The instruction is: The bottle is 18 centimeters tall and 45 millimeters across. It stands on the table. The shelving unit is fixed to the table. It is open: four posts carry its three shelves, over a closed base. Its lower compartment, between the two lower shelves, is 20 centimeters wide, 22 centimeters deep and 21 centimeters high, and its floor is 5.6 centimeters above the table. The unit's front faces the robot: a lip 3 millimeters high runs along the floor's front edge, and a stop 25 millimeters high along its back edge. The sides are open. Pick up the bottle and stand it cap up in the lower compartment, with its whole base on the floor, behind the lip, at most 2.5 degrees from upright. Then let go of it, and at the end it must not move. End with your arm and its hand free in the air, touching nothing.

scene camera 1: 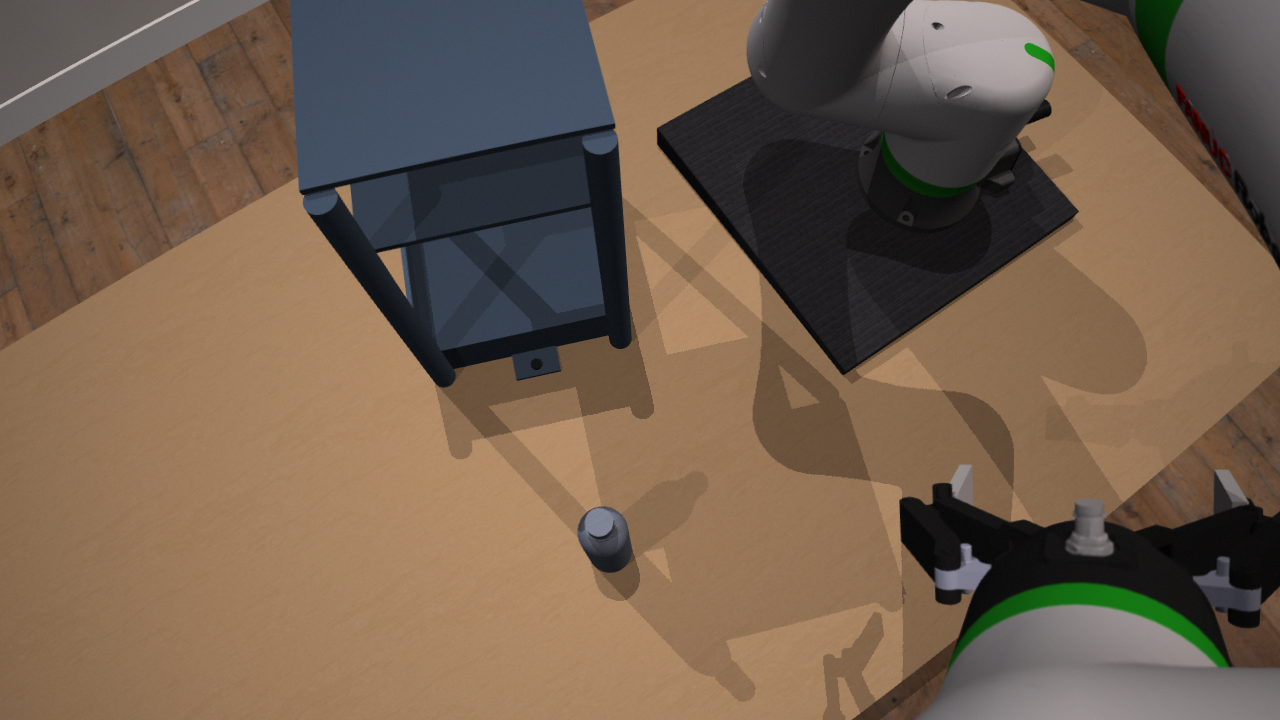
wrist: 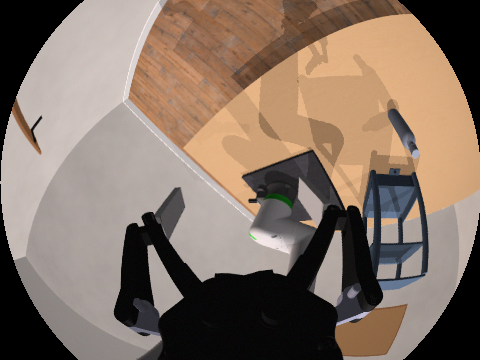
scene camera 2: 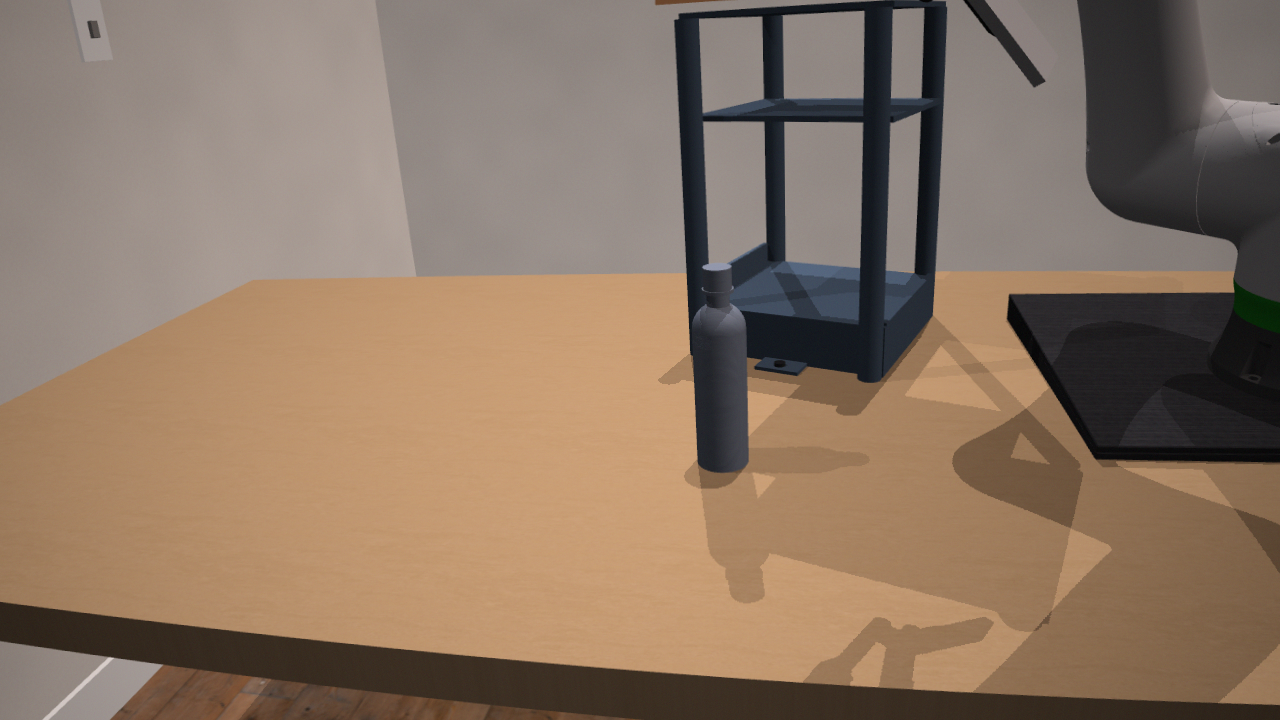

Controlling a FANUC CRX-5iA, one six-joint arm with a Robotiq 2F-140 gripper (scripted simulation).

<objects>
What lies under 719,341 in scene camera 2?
A grey bottle.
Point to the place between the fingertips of the gripper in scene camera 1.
1088,488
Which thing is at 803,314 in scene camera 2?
A shelving unit.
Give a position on a shelving unit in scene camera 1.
At 374,95
</objects>
